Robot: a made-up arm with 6 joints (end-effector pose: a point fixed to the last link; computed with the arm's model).
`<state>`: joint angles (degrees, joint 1 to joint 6).
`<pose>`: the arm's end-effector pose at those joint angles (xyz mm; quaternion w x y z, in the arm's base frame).
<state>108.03 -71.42 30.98 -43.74 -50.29 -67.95</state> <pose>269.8 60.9 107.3 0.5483 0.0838 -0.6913 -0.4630</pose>
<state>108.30 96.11 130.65 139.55 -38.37 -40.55</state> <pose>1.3 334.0 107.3 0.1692 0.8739 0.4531 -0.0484</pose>
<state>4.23 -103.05 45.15 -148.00 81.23 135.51</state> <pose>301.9 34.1 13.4 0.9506 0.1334 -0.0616 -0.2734</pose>
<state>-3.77 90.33 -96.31 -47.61 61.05 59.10</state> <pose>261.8 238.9 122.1 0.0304 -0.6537 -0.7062 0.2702</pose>
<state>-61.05 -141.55 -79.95 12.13 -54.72 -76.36</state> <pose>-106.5 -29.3 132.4 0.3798 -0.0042 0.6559 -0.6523</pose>
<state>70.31 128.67 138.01 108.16 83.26 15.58</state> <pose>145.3 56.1 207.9 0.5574 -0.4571 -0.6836 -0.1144</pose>
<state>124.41 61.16 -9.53 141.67 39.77 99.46</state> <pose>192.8 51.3 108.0 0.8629 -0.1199 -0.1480 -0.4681</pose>
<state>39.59 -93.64 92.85 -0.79 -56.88 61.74</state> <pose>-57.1 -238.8 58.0 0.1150 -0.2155 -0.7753 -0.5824</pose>
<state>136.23 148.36 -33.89 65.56 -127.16 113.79</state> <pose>47.2 232.3 250.5 0.2850 0.6077 0.7412 -0.0112</pose>
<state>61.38 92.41 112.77 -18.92 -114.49 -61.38</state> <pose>-8.1 38.6 -33.4 0.1434 0.1774 -0.6577 0.7179</pose>
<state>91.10 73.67 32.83 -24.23 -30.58 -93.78</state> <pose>-203.3 301.8 59.6 0.2452 0.5868 -0.3135 0.7051</pose>
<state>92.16 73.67 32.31 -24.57 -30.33 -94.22</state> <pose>-204.5 303.6 68.4 0.2366 0.5941 -0.3204 0.6989</pose>
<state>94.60 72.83 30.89 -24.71 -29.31 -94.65</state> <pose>-204.8 310.9 88.6 0.2223 0.6083 -0.3349 0.6844</pose>
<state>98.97 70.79 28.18 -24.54 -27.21 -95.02</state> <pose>-203.0 323.2 126.1 0.1985 0.6317 -0.3598 0.6573</pose>
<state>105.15 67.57 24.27 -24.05 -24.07 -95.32</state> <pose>-198.1 334.6 181.7 0.1628 0.6619 -0.3937 0.6168</pose>
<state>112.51 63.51 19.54 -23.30 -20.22 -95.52</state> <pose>-189.3 337.0 250.3 0.1153 0.6935 -0.4320 0.5649</pose>
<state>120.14 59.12 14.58 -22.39 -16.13 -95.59</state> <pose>-177.1 325.3 321.3 0.0604 0.7203 -0.4691 0.5074</pose>
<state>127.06 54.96 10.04 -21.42 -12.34 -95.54</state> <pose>-163.5 302.3 382.9 0.0065 0.7382 -0.5003 0.4524</pose>
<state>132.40 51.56 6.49 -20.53 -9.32 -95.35</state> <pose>-151.2 277.0 427.2 0.0368 -0.7476 0.5224 -0.4084</pose>
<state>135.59 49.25 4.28 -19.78 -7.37 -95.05</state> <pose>-142.3 259.5 452.2 0.0621 -0.7512 0.5347 -0.3820</pose>
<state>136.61 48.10 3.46 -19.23 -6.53 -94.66</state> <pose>-137.8 254.6 460.7 0.0678 -0.7523 0.5381 -0.3740</pose>
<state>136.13 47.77 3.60 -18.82 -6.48 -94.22</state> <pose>-136.5 259.5 458.5 0.0596 -0.7522 0.5357 -0.3790</pose>
